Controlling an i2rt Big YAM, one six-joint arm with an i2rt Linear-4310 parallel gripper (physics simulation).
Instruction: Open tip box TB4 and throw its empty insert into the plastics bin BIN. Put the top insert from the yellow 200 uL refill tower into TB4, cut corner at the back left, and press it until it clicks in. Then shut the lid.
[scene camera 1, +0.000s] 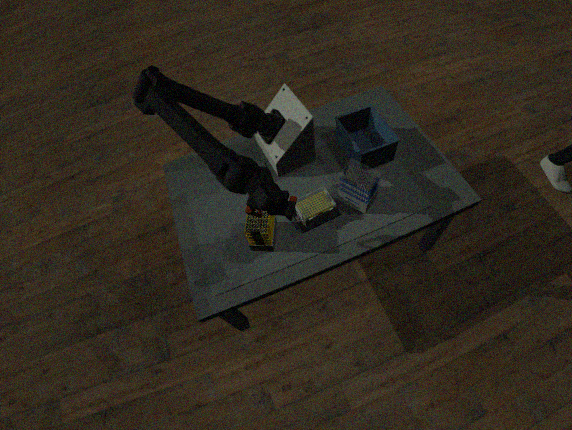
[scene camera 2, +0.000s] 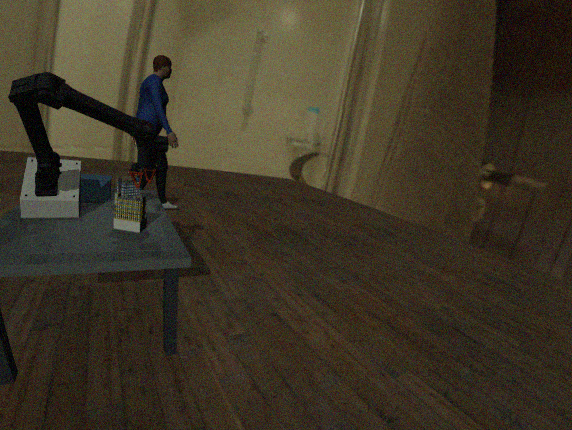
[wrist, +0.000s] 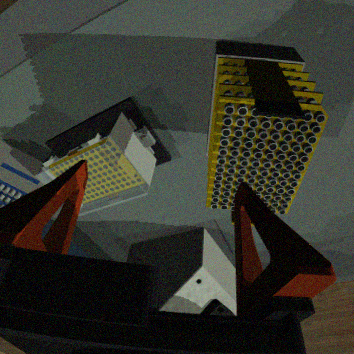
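Note:
My gripper (scene camera 1: 271, 206) (scene camera 2: 142, 181) (wrist: 163, 177) is wide open and empty, pointing down above the table. In the wrist view its right finger overlaps the yellow refill tower and its left finger overlaps the tip box. The yellow refill tower (scene camera 1: 260, 232) (scene camera 2: 128, 212) (wrist: 260, 160) stands upright, with stacked yellow layers and round openings on top. The tip box (scene camera 1: 316, 205) (wrist: 107, 167) stands beside it, with a dark base, pale walls and a yellow perforated insert; I cannot tell how its lid stands. The blue bin (scene camera 1: 380, 132) (scene camera 2: 95, 189) is open at the top.
A blue and white refill tower (scene camera 1: 357, 192) (wrist: 11, 192) stands beyond the tip box, on the bin's side. The arm's white base block (scene camera 1: 300, 107) (scene camera 2: 50, 209) (wrist: 217, 267) stands on the grey table (scene camera 1: 200, 270) (scene camera 2: 75, 250). A person (scene camera 2: 152, 100) stands beyond the table.

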